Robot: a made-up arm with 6 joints.
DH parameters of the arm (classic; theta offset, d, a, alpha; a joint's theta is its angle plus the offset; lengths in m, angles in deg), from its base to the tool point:
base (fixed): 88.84 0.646 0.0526 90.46
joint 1: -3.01 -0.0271 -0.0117 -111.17
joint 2: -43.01 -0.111 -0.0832 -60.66
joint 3: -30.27 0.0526 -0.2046 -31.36
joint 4: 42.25 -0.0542 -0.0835 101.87
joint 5: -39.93 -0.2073 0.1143 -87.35
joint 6: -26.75 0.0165 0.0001 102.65
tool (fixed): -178.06 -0.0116 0 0
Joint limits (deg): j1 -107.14..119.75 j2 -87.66..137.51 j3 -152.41..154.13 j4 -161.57..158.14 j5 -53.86..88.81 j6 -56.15..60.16
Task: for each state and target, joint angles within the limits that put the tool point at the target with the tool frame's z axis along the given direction. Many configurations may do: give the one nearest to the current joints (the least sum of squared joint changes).
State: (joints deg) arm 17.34 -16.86 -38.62 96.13 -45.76 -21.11
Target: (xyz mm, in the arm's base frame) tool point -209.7 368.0 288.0 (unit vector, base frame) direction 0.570 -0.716 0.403
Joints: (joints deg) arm 55.78 6.67 -69.40 108.86 -29.83 10.80
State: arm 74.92 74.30 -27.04 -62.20 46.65 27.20
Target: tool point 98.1 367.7 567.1 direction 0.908 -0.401 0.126
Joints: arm 103.37 132.08 -27.36 -50.10 66.77 -4.96
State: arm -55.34 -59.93 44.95 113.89 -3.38 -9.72
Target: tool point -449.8 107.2 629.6 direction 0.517 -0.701 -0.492
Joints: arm -9.63 -60.97 46.73 94.12 14.29 40.90
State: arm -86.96 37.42 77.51 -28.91 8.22 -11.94
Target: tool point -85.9 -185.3 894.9 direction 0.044 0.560 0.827
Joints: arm -78.22 15.37 71.28 -50.41 41.15 -42.91
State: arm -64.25 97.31 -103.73 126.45 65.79 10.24
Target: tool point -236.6 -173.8 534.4 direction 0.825 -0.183 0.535
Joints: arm -73.21 59.27 -142.57 133.29 60.97 -36.31
